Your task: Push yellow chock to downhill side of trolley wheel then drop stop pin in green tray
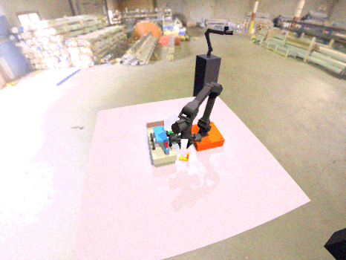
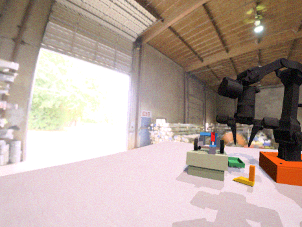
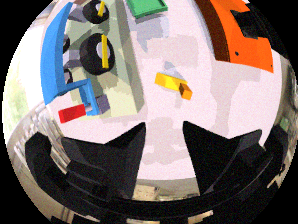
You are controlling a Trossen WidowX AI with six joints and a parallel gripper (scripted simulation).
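The yellow chock lies 11 cm below my gripper tip, 2 cm behind it and 1 cm to the right of it. From my gripper tip the other things lie so: pale green ramp (16 cm to the right, 9 cm ahead, 8 cm below); then red-headed stop pin (9 cm ahead, 5 cm to the right); then blue-topped trolley (16 cm to the right, 9 cm ahead, 2 cm below).
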